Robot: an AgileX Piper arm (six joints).
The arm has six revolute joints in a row. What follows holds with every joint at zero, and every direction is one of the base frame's. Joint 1 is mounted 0.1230 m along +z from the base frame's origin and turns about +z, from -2.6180 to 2.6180 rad. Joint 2 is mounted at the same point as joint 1 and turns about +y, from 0.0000 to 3.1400 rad. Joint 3 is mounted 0.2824 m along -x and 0.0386 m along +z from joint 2 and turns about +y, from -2.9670 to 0.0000 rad. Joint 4 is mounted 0.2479 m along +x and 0.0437 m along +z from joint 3 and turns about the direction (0.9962, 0, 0.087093), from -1.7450 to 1.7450 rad. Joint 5 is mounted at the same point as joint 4 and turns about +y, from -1.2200 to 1.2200 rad. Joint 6 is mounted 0.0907 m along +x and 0.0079 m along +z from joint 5 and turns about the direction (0.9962, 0, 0.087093), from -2.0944 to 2.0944 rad. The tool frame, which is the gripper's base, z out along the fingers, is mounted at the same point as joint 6; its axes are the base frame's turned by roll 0.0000, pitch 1.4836 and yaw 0.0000 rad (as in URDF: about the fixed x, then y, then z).
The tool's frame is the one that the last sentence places.
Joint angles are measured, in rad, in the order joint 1, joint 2, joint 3, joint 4, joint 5, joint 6. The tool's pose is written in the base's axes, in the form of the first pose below.
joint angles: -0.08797 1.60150 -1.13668 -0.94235 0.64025 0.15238
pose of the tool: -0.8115 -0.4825 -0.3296 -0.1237 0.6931 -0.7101 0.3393 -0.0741 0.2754
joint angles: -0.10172 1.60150 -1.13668 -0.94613 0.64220 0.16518
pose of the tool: -0.8200 -0.4637 -0.3355 -0.1047 0.6979 -0.7085 0.3382 -0.0790 0.2755
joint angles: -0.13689 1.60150 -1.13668 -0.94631 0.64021 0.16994
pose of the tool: -0.8351 -0.4324 -0.3400 -0.0764 0.7033 -0.7068 0.3353 -0.0907 0.2755
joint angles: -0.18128 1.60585 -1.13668 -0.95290 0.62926 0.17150
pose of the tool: -0.8487 -0.4040 -0.3411 -0.0503 0.7039 -0.7085 0.3325 -0.1054 0.2745
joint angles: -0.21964 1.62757 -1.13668 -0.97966 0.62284 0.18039
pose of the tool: -0.8657 -0.3841 -0.3211 -0.0423 0.6952 -0.7176 0.3321 -0.1193 0.2682
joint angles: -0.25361 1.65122 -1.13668 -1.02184 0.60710 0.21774
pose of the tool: -0.8759 -0.3632 -0.3177 -0.0227 0.6885 -0.7248 0.3328 -0.1320 0.2618
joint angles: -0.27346 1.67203 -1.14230 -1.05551 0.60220 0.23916
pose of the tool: -0.8831 -0.3546 -0.3071 -0.0170 0.6784 -0.7345 0.3343 -0.1404 0.2574
